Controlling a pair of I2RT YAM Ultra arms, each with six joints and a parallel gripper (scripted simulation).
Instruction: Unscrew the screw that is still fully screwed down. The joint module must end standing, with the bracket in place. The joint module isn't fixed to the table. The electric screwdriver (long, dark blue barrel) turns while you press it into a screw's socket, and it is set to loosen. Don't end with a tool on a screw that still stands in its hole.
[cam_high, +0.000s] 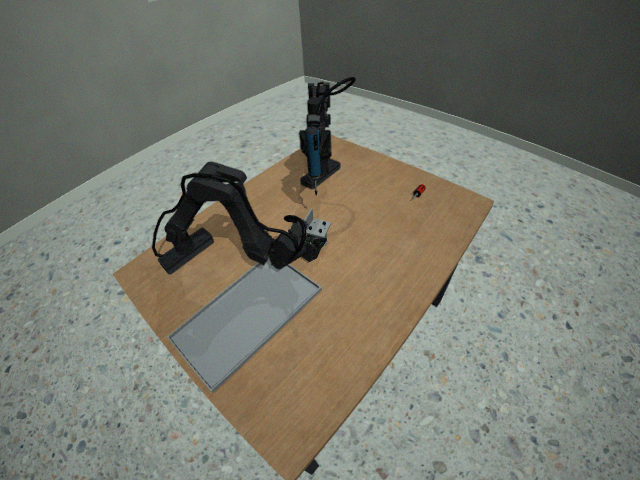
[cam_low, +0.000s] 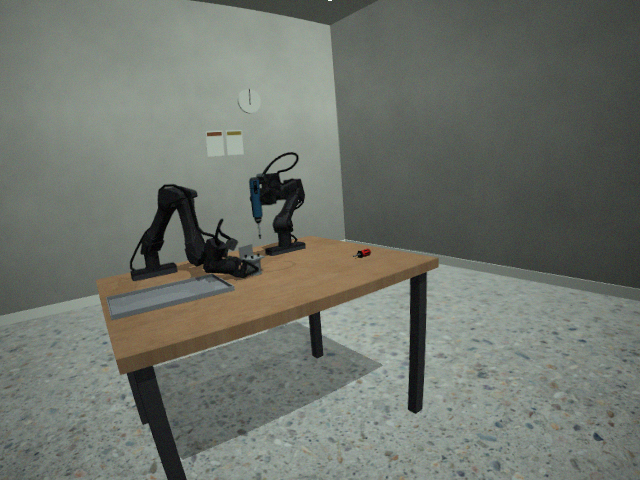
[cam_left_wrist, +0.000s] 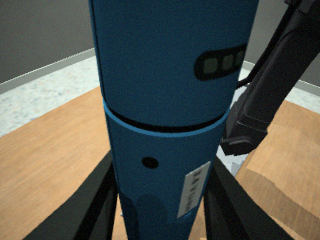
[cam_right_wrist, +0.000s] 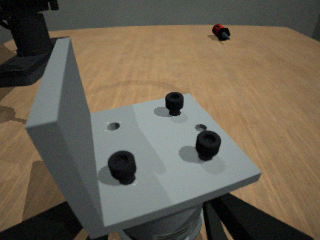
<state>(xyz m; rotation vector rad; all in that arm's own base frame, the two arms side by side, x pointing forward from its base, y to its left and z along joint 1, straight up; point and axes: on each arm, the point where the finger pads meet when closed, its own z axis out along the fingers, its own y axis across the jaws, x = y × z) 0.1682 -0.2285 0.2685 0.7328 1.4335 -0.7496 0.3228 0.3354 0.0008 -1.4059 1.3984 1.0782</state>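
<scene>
The joint module is 1 cm above my right hand. Round my right hand: grey L-shaped bracket 5 cm above; then flat grey tray 35 cm to the right, 7 cm ahead, 2 cm below; then screw 11 cm above, 8 cm behind, 7 cm to the left.
</scene>
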